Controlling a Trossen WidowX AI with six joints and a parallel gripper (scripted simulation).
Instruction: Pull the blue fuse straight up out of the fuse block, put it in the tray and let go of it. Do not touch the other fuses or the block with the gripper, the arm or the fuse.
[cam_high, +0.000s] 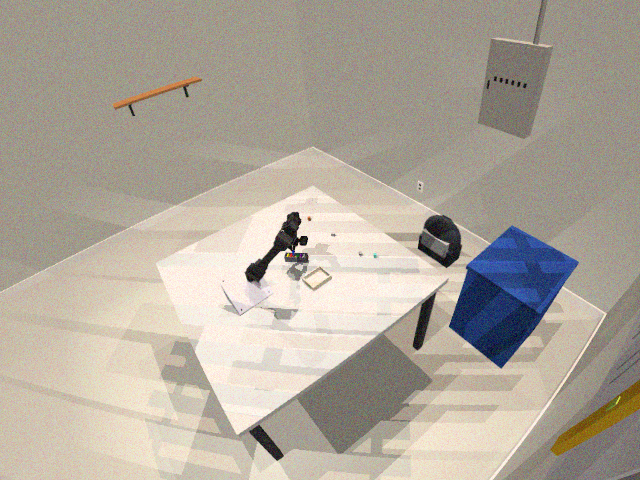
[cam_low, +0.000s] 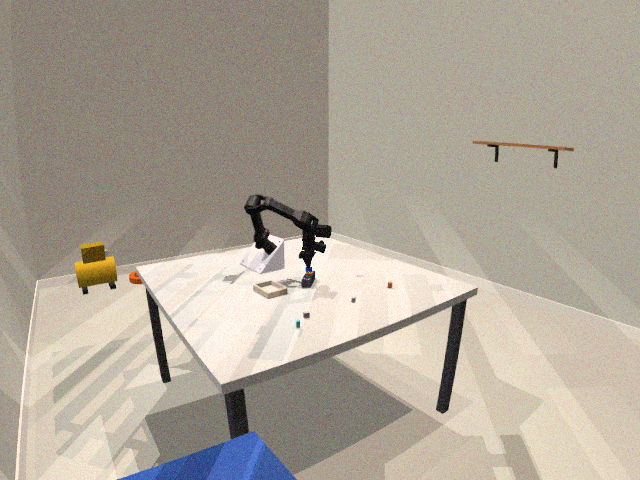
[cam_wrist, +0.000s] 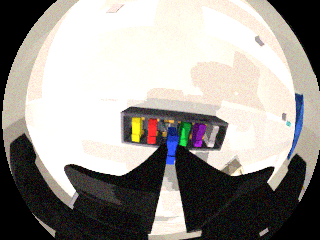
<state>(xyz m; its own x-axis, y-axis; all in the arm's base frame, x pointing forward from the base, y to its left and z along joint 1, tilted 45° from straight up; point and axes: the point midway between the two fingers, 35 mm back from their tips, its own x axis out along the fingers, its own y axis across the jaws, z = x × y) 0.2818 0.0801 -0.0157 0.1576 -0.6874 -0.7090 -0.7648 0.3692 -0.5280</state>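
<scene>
Now: gripper tip 220 mm to the left of the tray, 70 mm above it and 30 mm short of it. From my gripper tip the other things lie so: blue fuse: 10 mm below.
</scene>
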